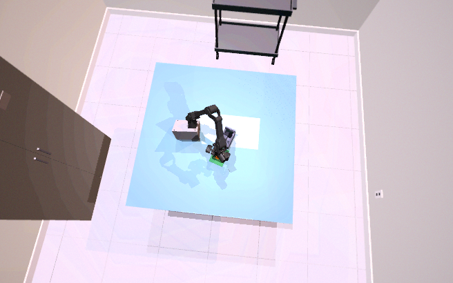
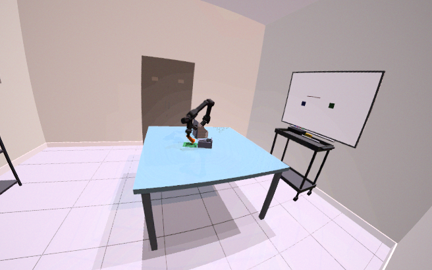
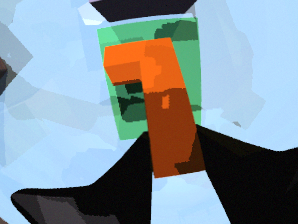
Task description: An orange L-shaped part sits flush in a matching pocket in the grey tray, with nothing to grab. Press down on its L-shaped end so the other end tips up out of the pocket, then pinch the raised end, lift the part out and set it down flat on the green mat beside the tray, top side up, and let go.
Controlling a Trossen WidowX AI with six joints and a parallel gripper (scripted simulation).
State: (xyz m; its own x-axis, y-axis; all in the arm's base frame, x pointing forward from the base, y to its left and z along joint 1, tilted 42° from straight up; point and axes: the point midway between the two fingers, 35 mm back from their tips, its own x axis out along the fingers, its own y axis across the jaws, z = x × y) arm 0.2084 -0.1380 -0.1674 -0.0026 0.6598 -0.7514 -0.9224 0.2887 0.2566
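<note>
The orange L-shaped part lies 30 mm to the left of my gripper tip and 30 mm below it. From my gripper tip the other things lie so: grey tray 160 mm to the left, 100 mm below, 70 mm ahead; green mat 100 mm below, 20 mm to the left, 10 mm ahead.
</note>
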